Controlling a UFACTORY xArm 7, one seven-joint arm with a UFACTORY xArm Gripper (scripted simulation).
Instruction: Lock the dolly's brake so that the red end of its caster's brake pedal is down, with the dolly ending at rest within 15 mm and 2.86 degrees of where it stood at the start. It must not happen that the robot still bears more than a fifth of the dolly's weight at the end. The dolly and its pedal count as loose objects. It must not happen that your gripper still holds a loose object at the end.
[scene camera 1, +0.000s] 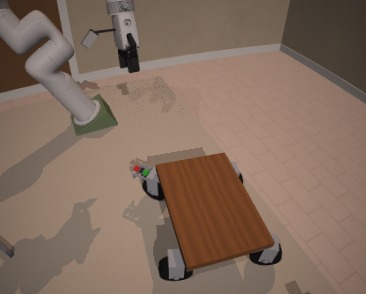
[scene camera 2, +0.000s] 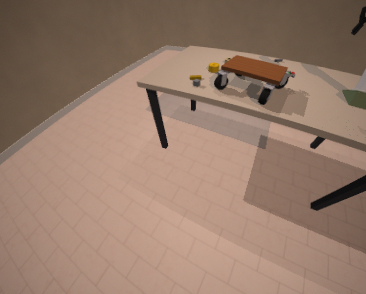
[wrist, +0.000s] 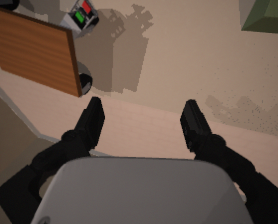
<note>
In view: the gripper (scene camera 1: 129, 69).
The gripper shows as well in the wrist view (wrist: 142, 108).
</note>
